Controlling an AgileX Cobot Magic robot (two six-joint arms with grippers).
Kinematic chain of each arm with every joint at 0, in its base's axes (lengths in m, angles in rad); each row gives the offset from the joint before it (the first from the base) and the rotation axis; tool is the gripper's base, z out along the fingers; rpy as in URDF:
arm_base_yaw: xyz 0 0 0.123 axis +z
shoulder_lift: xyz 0 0 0 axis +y
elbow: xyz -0.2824 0 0.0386 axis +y
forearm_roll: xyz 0.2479 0 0.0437 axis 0.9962 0 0.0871
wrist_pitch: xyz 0 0 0 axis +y
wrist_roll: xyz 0.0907 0 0.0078 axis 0.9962 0 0.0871
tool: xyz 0 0 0 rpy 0 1.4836 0
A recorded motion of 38 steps. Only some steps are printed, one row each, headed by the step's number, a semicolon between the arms.
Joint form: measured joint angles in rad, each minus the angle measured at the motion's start. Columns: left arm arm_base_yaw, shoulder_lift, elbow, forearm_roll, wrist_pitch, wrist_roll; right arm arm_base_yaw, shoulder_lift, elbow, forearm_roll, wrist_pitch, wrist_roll.
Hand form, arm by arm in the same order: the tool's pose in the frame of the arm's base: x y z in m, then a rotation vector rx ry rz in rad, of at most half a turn. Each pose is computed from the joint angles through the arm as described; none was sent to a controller.
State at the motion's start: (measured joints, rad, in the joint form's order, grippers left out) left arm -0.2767 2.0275 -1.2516 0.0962 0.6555 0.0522; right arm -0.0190 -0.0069 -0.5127 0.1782 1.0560 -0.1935
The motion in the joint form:
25: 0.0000 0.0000 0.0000 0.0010 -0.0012 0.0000; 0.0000 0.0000 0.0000 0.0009 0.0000 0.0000
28: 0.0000 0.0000 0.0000 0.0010 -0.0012 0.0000; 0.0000 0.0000 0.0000 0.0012 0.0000 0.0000
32: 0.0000 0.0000 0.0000 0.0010 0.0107 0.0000; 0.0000 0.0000 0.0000 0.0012 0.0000 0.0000
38: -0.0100 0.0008 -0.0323 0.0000 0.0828 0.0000; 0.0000 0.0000 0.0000 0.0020 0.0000 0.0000
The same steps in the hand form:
25: 0.3741 -0.1006 0.1285 0.5766 2.8495 0.0610; -0.0077 0.0143 0.2821 -0.1847 1.9997 0.0777
28: 0.3741 -0.1006 0.1285 0.5766 2.8495 0.0610; -0.0077 0.0143 0.2821 -0.1848 1.9996 0.0781
32: 0.3731 -0.1003 0.1283 0.5782 2.8611 0.0637; -0.0077 0.0143 0.2821 -0.1848 1.9996 0.0781
38: 0.3731 -0.1039 0.1341 0.5941 2.8982 0.0739; -0.0077 0.0144 0.2821 -0.1848 1.9995 0.0790

